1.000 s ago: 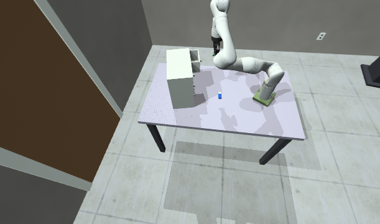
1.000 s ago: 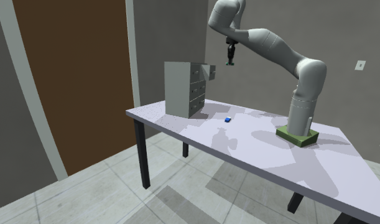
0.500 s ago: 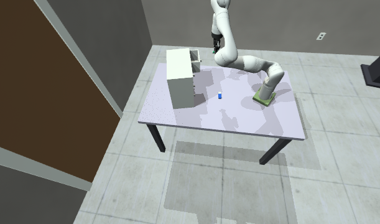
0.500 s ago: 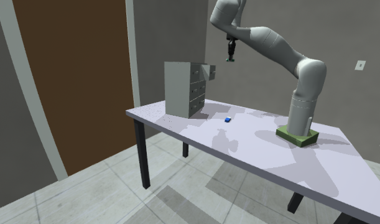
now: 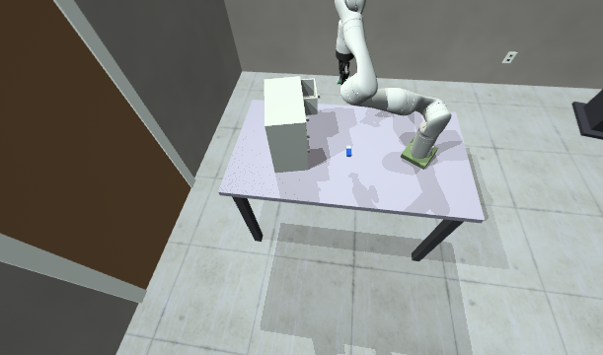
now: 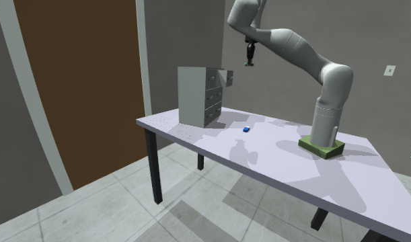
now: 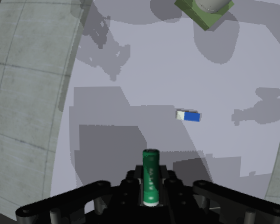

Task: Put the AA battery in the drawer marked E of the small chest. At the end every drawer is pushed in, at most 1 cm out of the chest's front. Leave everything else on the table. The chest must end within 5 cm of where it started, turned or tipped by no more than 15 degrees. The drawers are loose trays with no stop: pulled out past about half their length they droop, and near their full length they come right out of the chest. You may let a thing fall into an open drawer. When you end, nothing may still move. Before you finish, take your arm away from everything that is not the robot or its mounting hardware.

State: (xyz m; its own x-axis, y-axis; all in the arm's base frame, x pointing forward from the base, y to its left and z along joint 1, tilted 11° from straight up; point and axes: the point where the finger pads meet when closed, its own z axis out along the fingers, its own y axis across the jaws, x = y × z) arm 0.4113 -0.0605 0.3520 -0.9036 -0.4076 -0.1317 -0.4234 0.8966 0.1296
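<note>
The green AA battery lies 1 cm below my hand. Round my hand: blue block: 9 cm behind, 7 cm to the left, 37 cm below; drawer: 18 cm ahead, 6 cm to the left, 12 cm below.
</note>
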